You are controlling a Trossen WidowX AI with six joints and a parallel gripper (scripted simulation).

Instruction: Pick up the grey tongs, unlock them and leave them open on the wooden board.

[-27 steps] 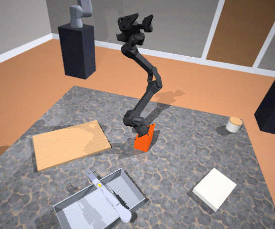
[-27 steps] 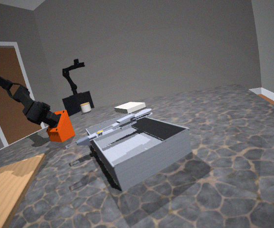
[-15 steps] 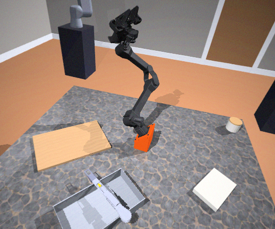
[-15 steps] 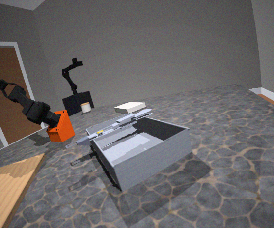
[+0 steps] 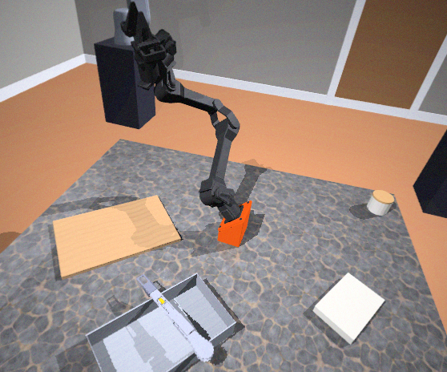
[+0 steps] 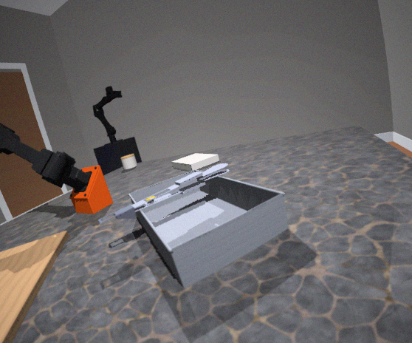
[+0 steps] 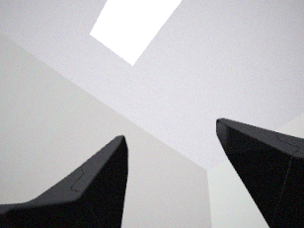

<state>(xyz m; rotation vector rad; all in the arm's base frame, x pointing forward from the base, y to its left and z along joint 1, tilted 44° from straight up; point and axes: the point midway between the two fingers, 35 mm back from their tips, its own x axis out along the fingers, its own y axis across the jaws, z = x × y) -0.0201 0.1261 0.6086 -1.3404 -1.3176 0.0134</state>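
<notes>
My gripper tip is 580 mm above the yellow lock piece, 390 mm short of it and 230 mm to the right of it. Round my gripper tip: white flat block 720 mm to the left, 630 mm below, 200 mm ahead; then wooden board 640 mm below, 170 mm ahead, 30 mm to the right; then grey roasting tin 620 mm below, 450 mm ahead, 260 mm to the left.
</notes>
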